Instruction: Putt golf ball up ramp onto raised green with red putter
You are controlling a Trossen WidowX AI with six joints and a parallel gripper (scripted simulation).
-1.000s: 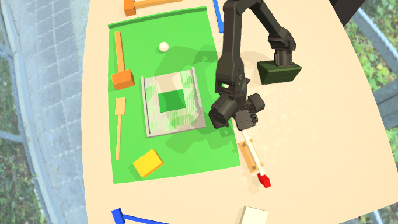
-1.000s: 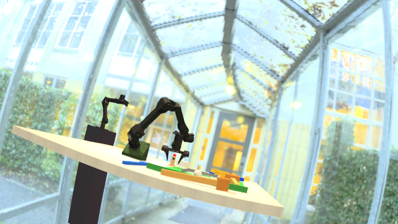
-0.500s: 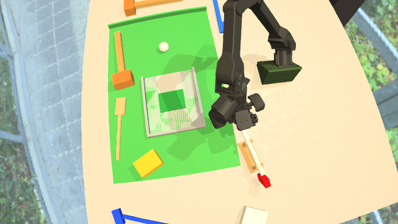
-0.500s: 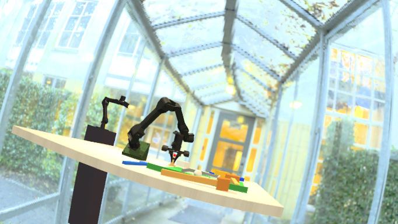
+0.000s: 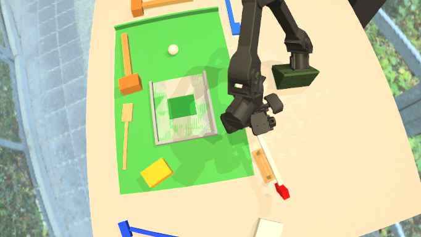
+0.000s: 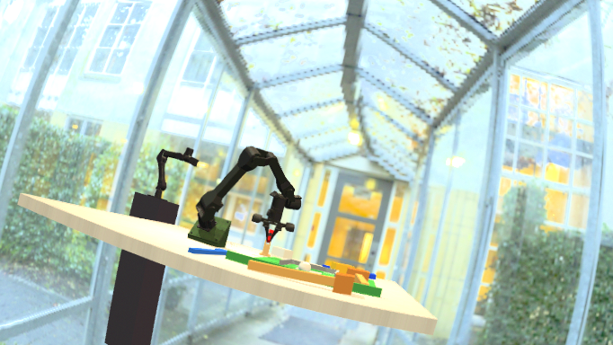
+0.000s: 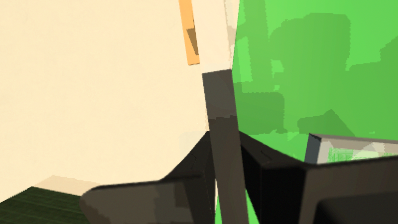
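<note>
The red putter is 40 mm behind my gripper tip, 110 mm to the left of it and 20 mm above it. The rest, counted from my gripper tip: white block (40 mm behind, 350 mm to the left, 50 mm below); then wooden rack (50 mm behind, 120 mm to the left, 40 mm below); then yellow block (320 mm ahead, 140 mm to the left, 50 mm below).
</note>
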